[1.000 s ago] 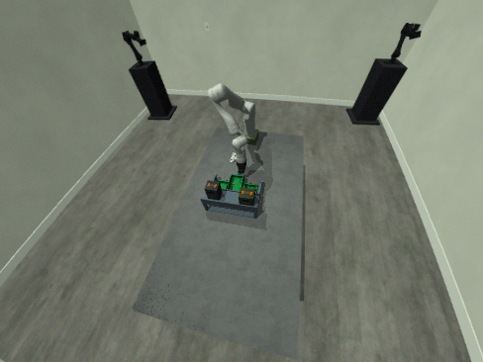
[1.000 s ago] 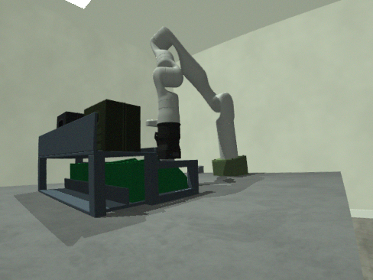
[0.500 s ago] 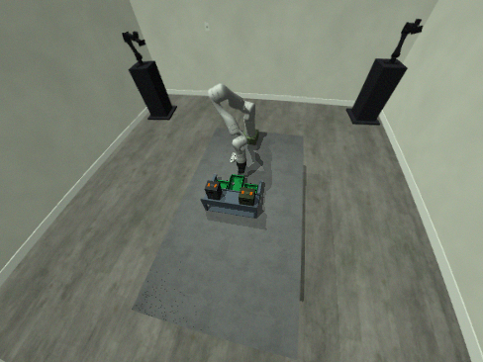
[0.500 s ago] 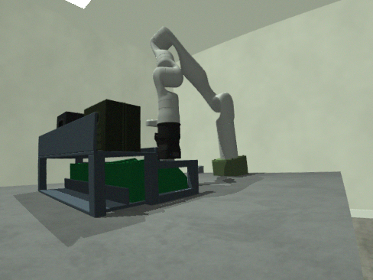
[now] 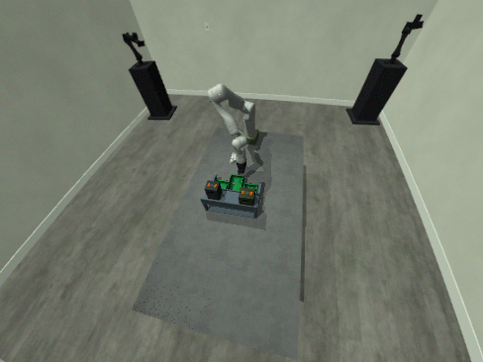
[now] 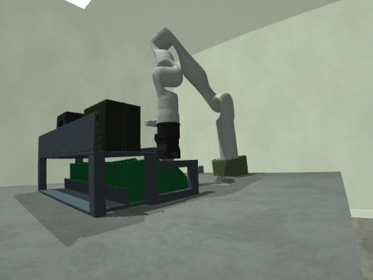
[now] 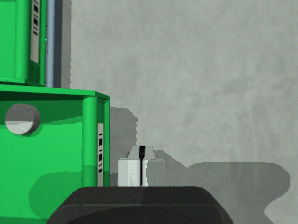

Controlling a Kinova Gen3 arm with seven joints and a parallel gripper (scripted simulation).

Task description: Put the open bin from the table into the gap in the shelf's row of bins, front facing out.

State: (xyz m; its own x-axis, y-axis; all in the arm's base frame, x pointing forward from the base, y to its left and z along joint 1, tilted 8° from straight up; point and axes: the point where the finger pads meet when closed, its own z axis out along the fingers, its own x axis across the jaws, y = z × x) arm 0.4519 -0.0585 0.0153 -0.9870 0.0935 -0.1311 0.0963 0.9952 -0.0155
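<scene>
My gripper is now 8 cm short of the blue-grey edge strip and 3 cm above it.
</scene>
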